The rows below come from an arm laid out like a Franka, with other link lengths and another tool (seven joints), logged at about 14 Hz.
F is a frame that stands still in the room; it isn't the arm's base.
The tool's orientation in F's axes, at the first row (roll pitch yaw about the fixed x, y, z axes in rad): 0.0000 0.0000 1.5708
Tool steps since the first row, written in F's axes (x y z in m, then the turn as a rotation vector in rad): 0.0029 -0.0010 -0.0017 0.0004 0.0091 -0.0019; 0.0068 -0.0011 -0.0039 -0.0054 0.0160 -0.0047; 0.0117 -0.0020 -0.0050 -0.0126 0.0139 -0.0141; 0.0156 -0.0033 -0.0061 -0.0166 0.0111 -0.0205; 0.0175 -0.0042 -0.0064 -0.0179 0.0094 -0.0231; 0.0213 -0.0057 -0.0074 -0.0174 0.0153 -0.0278; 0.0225 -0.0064 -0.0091 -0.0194 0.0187 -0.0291; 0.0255 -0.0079 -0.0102 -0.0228 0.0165 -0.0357; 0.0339 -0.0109 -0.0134 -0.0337 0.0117 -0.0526; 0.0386 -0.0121 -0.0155 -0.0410 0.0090 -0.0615; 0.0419 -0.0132 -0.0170 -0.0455 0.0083 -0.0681
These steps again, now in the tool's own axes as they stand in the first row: -0.0010 -0.0029 -0.0017 0.0091 -0.0004 -0.0019; -0.0011 -0.0068 -0.0039 0.0160 0.0054 -0.0047; -0.0020 -0.0117 -0.0050 0.0139 0.0126 -0.0141; -0.0033 -0.0156 -0.0061 0.0111 0.0166 -0.0205; -0.0042 -0.0175 -0.0064 0.0094 0.0179 -0.0231; -0.0057 -0.0213 -0.0074 0.0153 0.0174 -0.0278; -0.0064 -0.0225 -0.0091 0.0187 0.0194 -0.0291; -0.0079 -0.0255 -0.0102 0.0165 0.0228 -0.0357; -0.0109 -0.0339 -0.0134 0.0117 0.0337 -0.0526; -0.0121 -0.0386 -0.0155 0.0090 0.0410 -0.0615; -0.0132 -0.0419 -0.0170 0.0083 0.0455 -0.0681
